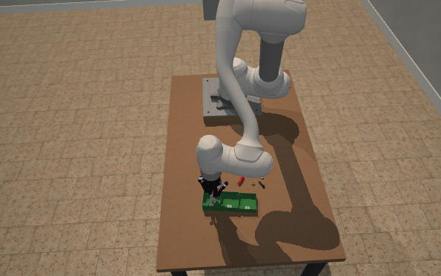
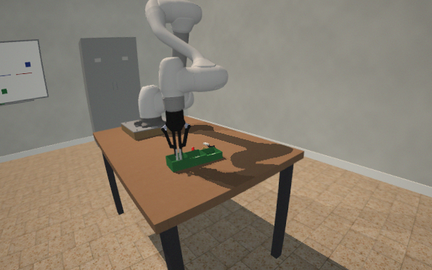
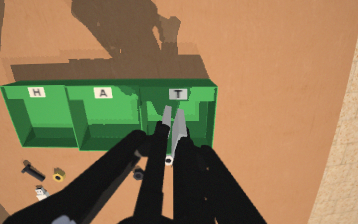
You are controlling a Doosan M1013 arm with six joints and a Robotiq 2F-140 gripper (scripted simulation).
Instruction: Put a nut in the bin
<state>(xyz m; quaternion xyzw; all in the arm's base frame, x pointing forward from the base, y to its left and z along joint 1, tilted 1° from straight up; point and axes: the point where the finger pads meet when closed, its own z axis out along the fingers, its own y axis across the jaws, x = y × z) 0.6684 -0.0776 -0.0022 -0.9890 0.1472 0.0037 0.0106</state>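
Now: the green bin strip 80 mm to the left of my hand, 30 mm below it and 10 mm ahead of it. From my hand the other things lie so: red cylinder: 130 mm to the left, 120 mm behind, 40 mm below; then silver nut: 80 mm behind, 50 mm below, 10 mm to the left; then black nut: 100 mm behind, 60 mm to the left, 50 mm below.
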